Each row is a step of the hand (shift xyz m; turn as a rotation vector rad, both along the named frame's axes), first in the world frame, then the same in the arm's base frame.
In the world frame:
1: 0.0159 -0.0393 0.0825 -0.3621 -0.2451 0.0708
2: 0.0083 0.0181 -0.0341 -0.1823 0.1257 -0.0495
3: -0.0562 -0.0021 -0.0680 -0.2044 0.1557 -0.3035
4: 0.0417 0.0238 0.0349 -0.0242 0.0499 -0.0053
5: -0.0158 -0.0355 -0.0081 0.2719 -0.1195 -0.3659
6: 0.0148 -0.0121 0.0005 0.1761 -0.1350 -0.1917
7: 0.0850 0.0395 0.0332 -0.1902 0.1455 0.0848
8: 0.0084 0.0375 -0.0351 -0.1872 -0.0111 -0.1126
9: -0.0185 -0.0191 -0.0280 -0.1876 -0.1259 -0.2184
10: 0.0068 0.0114 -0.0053 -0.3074 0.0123 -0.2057
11: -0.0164 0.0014 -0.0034 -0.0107 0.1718 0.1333
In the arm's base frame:
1: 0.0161 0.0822 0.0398 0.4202 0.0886 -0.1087
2: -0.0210 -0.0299 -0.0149 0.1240 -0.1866 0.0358
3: 0.0361 -0.0582 -0.0556 0.0738 -0.3635 -0.1433
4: -0.0366 0.0179 0.0432 0.0079 -0.0483 0.0266
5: 0.0222 0.0155 -0.0290 -0.3119 -0.0258 -0.3523
6: -0.0104 0.0145 -0.0068 -0.1755 0.0515 -0.2292
7: -0.0815 0.0212 0.0529 0.1593 -0.1262 0.1524
8: -0.0265 -0.0447 -0.0035 0.1495 -0.1250 -0.0994
9: 0.0154 -0.0090 -0.0343 0.1543 -0.1025 -0.2538
10: -0.0107 -0.0089 0.0032 0.2321 -0.2396 -0.1602
11: 0.0141 -0.0089 -0.0022 -0.0029 -0.0522 0.2113

